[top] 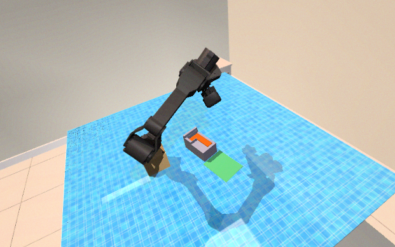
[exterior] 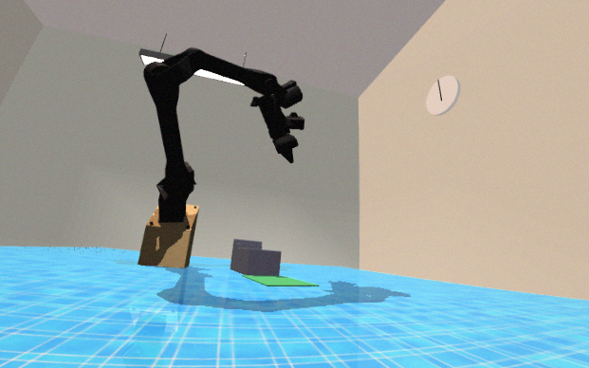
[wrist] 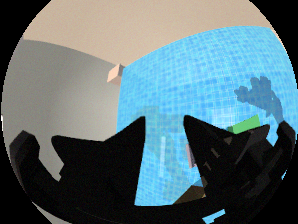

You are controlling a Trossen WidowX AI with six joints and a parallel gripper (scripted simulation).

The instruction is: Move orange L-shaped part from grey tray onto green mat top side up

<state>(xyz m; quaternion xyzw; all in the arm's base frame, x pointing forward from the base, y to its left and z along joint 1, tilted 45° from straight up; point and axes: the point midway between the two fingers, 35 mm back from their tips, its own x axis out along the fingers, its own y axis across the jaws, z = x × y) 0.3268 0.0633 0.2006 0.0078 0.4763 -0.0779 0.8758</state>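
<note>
My gripper tip is 8 cm past the orange L-shaped part, 3 cm to the right of it and 30 cm above it. From my gripper tip the other things lie so: green mat 6 cm behind, 14 cm to the right, 36 cm below.
</note>
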